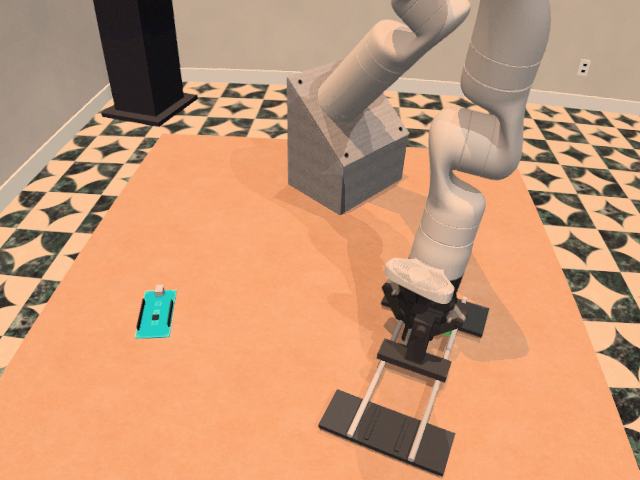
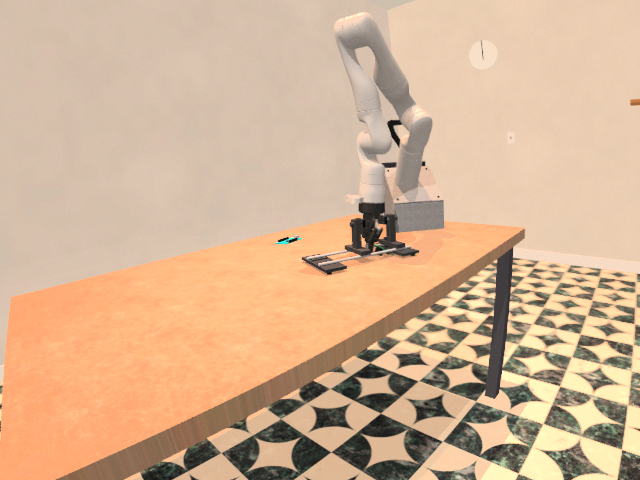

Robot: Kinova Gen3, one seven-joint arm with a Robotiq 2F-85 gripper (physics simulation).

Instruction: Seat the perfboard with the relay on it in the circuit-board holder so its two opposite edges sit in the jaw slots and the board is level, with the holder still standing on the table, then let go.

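Frame: origin at the arm's base, x down, y left, z ahead, level; centimetres.
Where they show: arm's base, link origin: [image 1: 338, 101] [image 2: 405, 180].
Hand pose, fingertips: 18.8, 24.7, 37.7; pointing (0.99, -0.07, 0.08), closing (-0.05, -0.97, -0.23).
Each offset is from my fingertips to the top centre of the thing, as dx, dy, dz. Level surfaces: height alone.
The black circuit-board holder @[-11.4, +1.4, +3.8] [image 1: 385, 433] [image 2: 325, 264] stands on the table with two flat feet joined by two pale rails. A sliding jaw [image 1: 391, 353] sits across the rails. My gripper [image 1: 416, 356] [image 2: 369, 238] points straight down, shut and empty, with its fingertips at that jaw, between it and the far jaw. A small sliver of a green board @[dx +0.2] [image 1: 447, 331] shows under the gripper by the right rail; the rest of it is hidden by the hand. I cannot tell whether it sits level in the slots.
A teal board @[-1.0, -38.9, +8.4] [image 1: 156, 314] [image 2: 288, 240] with black header strips lies flat at the table's left. The grey robot base block [image 1: 318, 157] [image 2: 418, 214] stands behind the holder. A black pillar [image 1: 142, 57] stands on the floor at the back left.
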